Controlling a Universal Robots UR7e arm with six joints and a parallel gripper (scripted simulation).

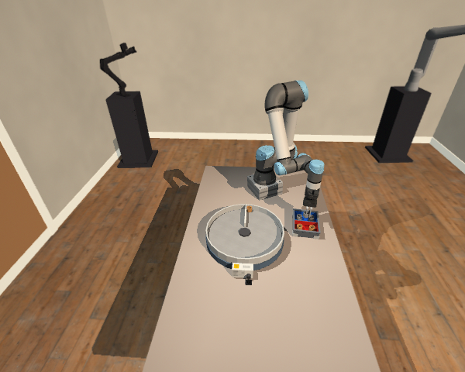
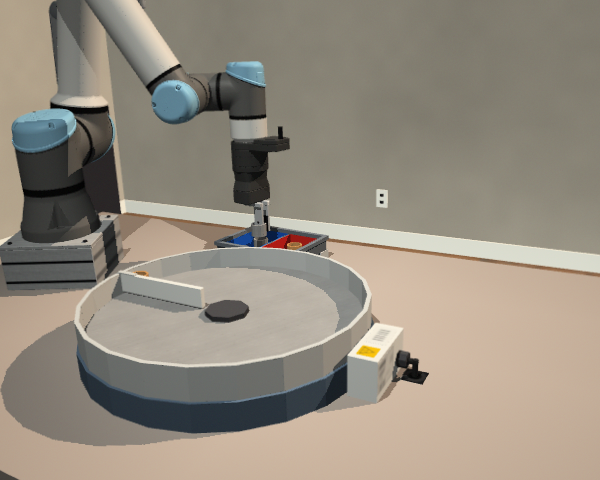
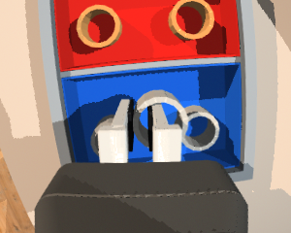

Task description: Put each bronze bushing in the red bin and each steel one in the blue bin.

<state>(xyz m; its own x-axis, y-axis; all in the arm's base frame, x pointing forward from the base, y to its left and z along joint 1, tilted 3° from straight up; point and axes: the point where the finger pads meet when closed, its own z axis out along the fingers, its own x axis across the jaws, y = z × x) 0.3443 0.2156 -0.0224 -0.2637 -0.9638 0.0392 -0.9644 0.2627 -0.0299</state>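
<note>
Right now my hand is 5 cm above the bin, 3 cm short of it and 2 cm to the left of it. From my hand the other things lie so: round turntable (38 cm to the right, 12 cm ahead, 2 cm below).
</note>
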